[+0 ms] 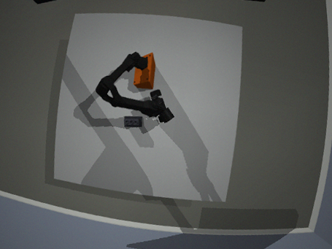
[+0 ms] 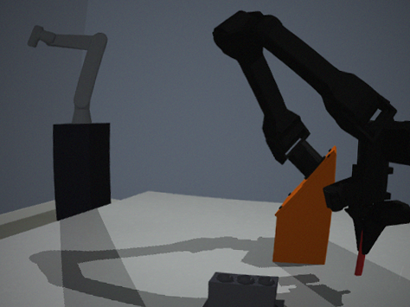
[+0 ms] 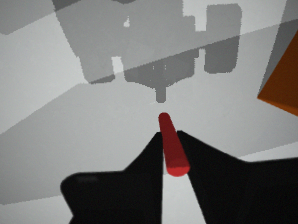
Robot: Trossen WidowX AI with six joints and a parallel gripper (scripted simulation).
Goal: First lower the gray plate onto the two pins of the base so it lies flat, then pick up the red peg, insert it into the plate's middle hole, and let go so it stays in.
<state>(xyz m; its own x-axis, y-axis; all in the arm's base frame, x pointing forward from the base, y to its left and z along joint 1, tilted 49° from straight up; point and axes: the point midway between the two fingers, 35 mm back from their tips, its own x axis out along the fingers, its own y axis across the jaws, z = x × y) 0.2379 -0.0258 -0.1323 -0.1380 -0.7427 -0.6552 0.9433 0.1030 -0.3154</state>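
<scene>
The gray plate is 90 mm ahead of my gripper tip, 190 mm to the right of it and 30 mm below it. Round my gripper tip: red peg (right at my gripper tip); base (80 mm ahead, 190 mm to the right, 60 mm below).
</scene>
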